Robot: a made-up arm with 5 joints.
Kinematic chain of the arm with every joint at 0, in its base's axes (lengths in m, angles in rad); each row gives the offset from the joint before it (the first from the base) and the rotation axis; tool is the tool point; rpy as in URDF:
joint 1: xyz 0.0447 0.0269 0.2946 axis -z
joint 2: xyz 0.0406 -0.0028 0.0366 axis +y
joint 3: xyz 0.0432 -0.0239 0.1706 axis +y
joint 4: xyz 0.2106 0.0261 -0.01 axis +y
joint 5: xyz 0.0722 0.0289 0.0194 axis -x
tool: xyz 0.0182 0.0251 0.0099 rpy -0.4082 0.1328 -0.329
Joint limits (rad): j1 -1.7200..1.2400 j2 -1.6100..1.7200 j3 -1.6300..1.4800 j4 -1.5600..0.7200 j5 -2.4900..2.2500
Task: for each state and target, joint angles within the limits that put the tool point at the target. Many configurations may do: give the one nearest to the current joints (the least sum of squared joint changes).
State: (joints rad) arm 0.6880 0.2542 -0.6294 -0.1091 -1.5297
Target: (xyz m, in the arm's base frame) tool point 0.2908 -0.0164 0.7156
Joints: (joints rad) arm 0.2564 -0.1251 -0.4649 -0.4546 -1.4876
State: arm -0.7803 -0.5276 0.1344 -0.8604 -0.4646
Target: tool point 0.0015 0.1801 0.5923
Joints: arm -1.5436 -0.7767 0.6750 -1.1722 -0.4115
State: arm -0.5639 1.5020 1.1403 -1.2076 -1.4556
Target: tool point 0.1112 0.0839 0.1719
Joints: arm -0.4686 1.3470 1.3717 -1.3773 -1.4760
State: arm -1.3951 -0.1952 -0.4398 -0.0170 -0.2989
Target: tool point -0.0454 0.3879 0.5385
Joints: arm -1.6801 -0.0996 0.0510 0.0725 -0.2491
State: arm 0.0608 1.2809 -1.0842 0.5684 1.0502
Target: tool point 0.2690 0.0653 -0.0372
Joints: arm 0.0622 1.7200 -0.3003 0.2638 0.8532
